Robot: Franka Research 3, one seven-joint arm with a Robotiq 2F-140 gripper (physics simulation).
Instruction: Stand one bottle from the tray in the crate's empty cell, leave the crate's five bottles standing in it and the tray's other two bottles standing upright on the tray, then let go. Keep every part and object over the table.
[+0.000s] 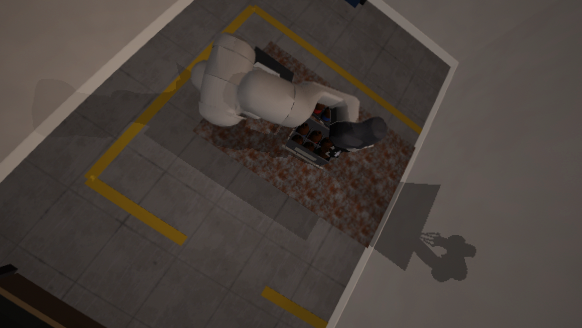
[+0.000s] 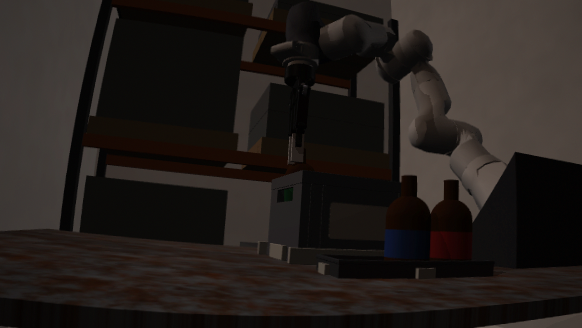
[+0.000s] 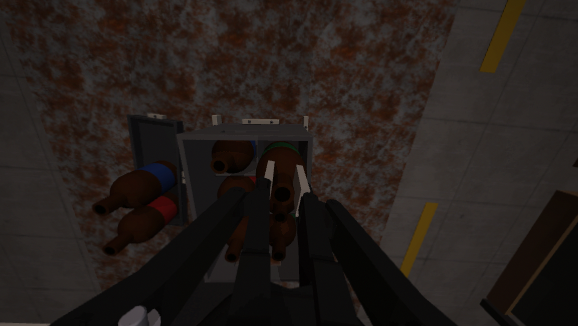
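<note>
My gripper [image 1: 332, 151] [image 2: 296, 154] [image 3: 283, 173] is shut on the neck of a brown green-label bottle [image 2: 300, 169] [image 3: 281, 159]. This bottle is upright and low in a corner cell of the grey crate [image 2: 286, 225] [image 3: 245, 135]; its shoulder shows just above the rim, and its green label shows through the hand hole. Its base is hidden. Other brown bottles stand in the crate, among them a blue-label one [image 3: 232, 154] and a red-label one [image 3: 234, 187]. A blue-label bottle [image 2: 407, 242] [image 3: 135, 187] and a red-label bottle [image 2: 451, 244] [image 3: 145, 220] stand upright on the black tray [image 2: 375, 270] [image 3: 156, 142].
The tray lies beside the crate. Pale blocks [image 2: 278, 251] sit at the crate's base. A dark wedge-shaped block [image 2: 547, 215] stands behind the tray at the right. A shelf rack [image 2: 86, 115] with boxes stands behind the table [image 2: 175, 280].
</note>
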